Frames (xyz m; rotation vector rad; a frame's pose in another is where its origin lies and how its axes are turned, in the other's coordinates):
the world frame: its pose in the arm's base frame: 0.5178 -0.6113 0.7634 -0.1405 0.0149 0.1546
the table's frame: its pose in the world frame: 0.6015 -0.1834 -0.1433 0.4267 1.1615 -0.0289
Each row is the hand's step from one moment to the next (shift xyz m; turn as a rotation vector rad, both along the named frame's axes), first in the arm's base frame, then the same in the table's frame.
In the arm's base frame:
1: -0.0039 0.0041 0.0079 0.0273 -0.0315 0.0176
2: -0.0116 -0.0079 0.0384 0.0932 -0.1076 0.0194
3: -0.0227 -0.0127 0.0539 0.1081 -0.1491 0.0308
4: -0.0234 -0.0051 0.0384 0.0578 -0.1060 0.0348
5: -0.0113 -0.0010 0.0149 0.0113 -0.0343 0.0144
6: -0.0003 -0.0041 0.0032 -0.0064 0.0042 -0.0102
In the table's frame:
1: -0.0082 0.0050 -0.0015 -0.0102 -0.0252 0.0362
2: -0.0406 -0.0022 0.0039 0.0027 -0.0931 0.1094
3: -0.0596 -0.0052 -0.0003 -0.0076 -0.1303 0.1335
4: -0.0446 -0.0005 -0.0075 -0.0243 -0.0922 0.0818
5: -0.0180 0.0005 -0.0051 -0.0135 -0.0300 0.0207
6: -0.0036 -0.0035 0.0015 0.0076 0.0017 -0.0101

